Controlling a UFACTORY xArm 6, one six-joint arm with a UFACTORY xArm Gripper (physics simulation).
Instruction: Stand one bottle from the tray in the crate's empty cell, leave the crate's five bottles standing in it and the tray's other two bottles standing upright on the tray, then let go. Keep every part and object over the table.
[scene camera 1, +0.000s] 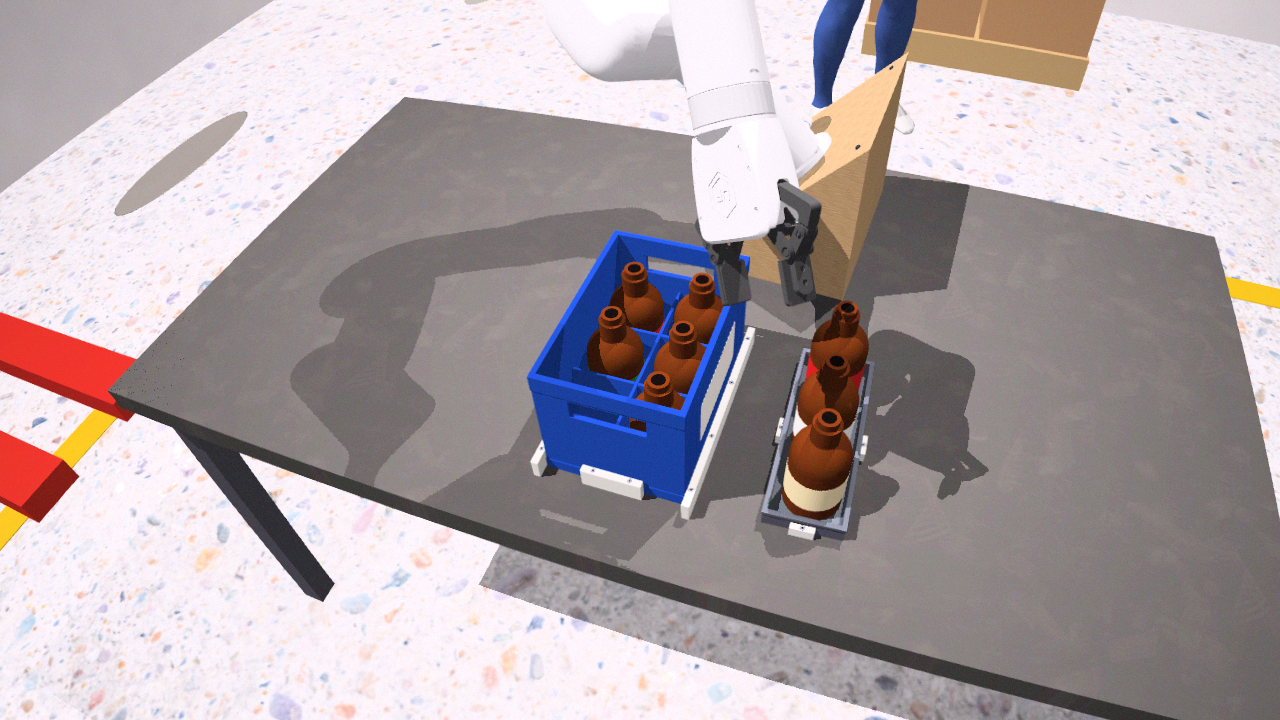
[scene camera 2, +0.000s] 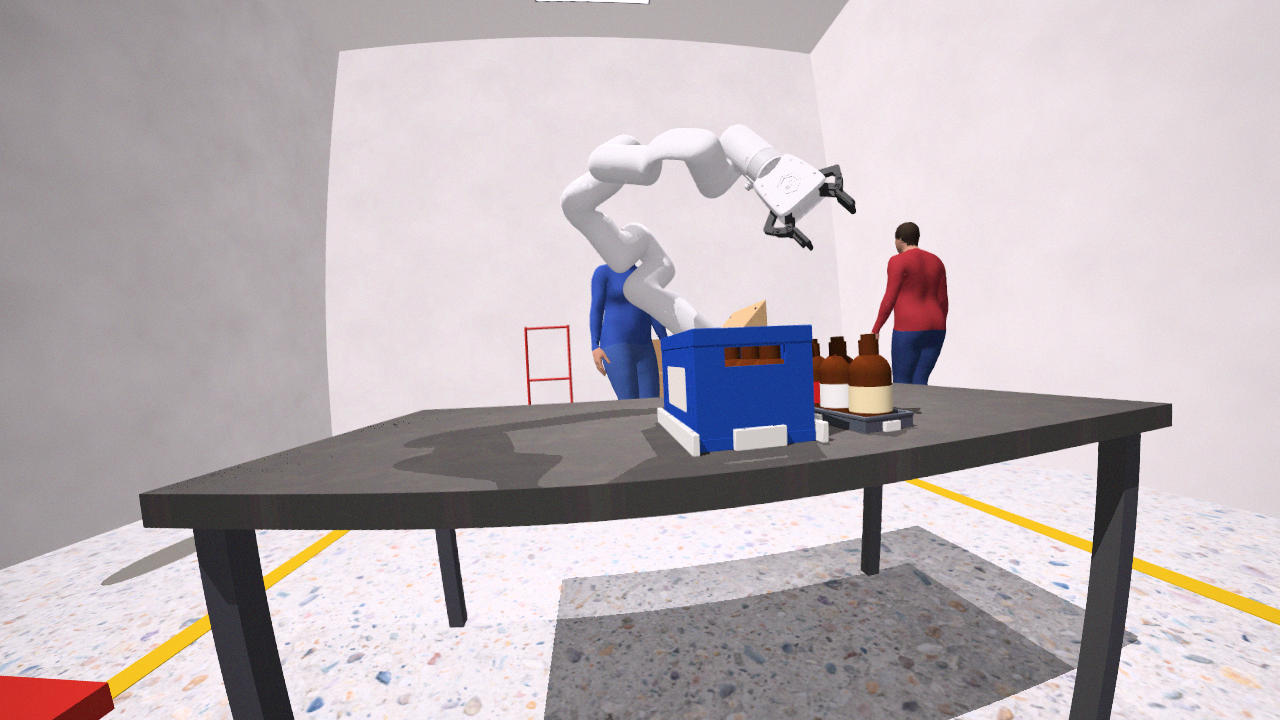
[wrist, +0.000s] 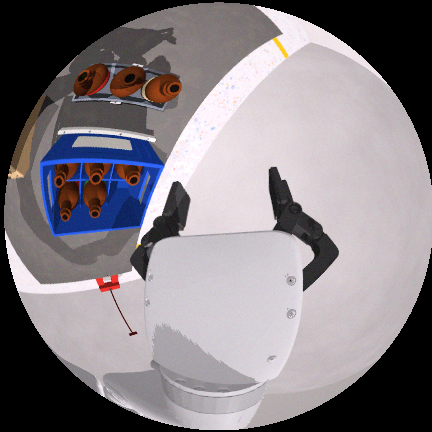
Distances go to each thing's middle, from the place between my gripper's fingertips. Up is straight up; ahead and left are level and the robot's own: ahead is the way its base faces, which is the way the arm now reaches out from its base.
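Labels:
Long white rail (scene camera 1: 700, 471): 11 cm behind my gripper, 32 cm below, 7 cm to the right. Cream-label bottle (scene camera 1: 820, 457): my gripper 25 cm above it, 7 cm to the right of it, 3 cm past it. Nearest to my gripper of the things named here, going by their middles: the bottle.

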